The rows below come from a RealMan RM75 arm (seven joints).
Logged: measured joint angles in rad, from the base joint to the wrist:
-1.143 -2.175 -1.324 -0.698 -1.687 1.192 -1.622
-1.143 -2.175 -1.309 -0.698 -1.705 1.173 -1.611
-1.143 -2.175 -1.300 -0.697 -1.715 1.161 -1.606
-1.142 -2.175 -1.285 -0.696 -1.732 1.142 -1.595
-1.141 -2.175 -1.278 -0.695 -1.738 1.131 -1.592
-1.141 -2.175 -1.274 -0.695 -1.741 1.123 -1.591
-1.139 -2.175 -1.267 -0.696 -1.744 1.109 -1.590
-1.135 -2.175 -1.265 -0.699 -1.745 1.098 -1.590
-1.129 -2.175 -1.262 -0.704 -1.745 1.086 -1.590
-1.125 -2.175 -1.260 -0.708 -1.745 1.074 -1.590
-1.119 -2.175 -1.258 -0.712 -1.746 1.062 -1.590
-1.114 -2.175 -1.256 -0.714 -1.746 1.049 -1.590
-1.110 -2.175 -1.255 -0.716 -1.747 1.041 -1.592
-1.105 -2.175 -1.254 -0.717 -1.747 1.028 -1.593
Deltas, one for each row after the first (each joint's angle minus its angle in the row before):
0.000 0.000 0.015 0.000 -0.018 -0.019 0.011
0.000 0.000 0.009 0.001 -0.010 -0.012 0.005
0.001 0.000 0.015 0.001 -0.017 -0.019 0.011
0.001 0.000 0.007 0.001 -0.006 -0.011 0.003
0.000 0.000 0.004 0.000 -0.003 -0.008 0.001
0.002 0.000 0.007 -0.001 -0.003 -0.014 0.001
0.004 0.000 0.002 -0.003 -0.001 -0.011 0.000
0.006 0.000 0.003 -0.005 0.000 -0.012 0.000
0.004 0.000 0.002 -0.004 0.000 -0.012 0.000
0.006 0.000 0.002 -0.004 -0.001 -0.012 0.000
0.005 0.000 0.002 -0.002 0.000 -0.013 0.000
0.004 0.000 0.001 -0.002 -0.001 -0.008 -0.002
0.005 0.000 0.001 -0.001 0.000 -0.013 -0.001

